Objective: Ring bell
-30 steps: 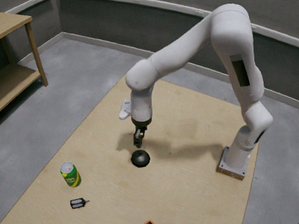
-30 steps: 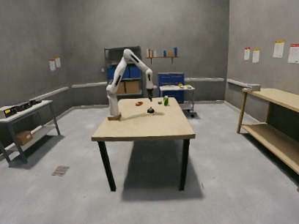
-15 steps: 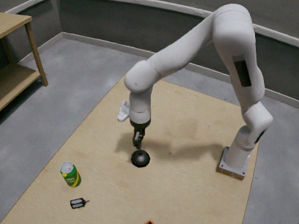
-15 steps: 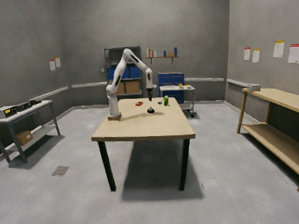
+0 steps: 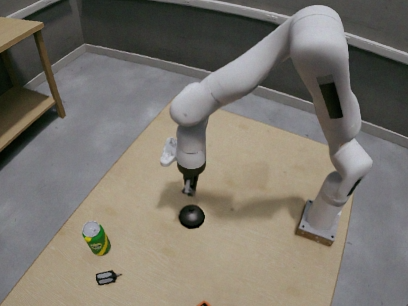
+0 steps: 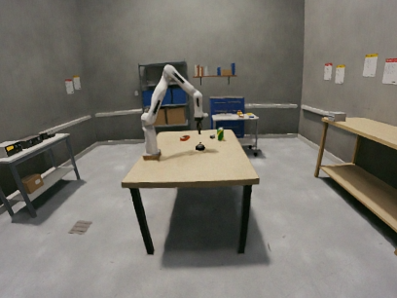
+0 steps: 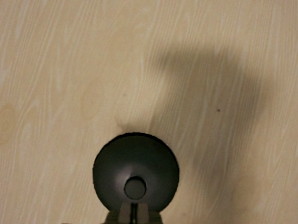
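Now: hand 100 mm above the round button. Round my hand: small black object: 310 mm to the left, 140 mm below, 120 mm ahead; bell: 110 mm below; can: 240 mm to the left, 210 mm ahead, 90 mm below.
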